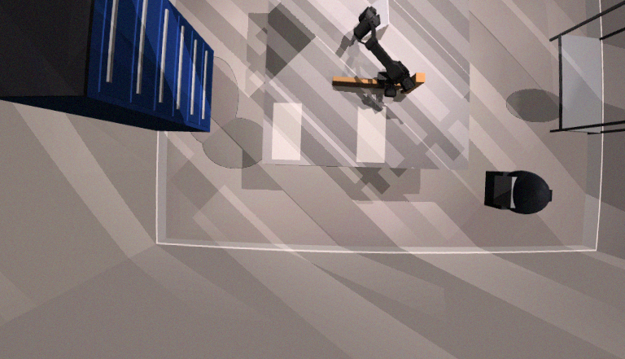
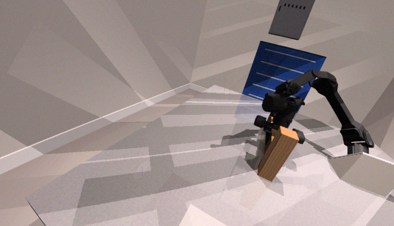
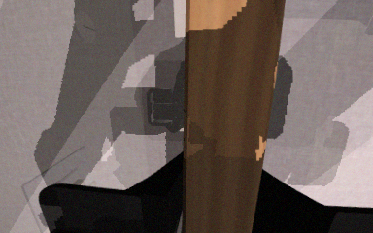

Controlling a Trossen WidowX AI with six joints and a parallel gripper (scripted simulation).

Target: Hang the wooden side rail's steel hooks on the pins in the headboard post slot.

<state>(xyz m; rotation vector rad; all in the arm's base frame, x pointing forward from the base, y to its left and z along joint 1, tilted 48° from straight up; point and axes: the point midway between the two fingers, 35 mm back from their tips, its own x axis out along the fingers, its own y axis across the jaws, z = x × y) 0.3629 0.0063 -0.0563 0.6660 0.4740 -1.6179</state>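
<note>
My gripper tip is 130 mm to the right of the headboard post, 40 mm below it and 20 mm short of it.
</note>
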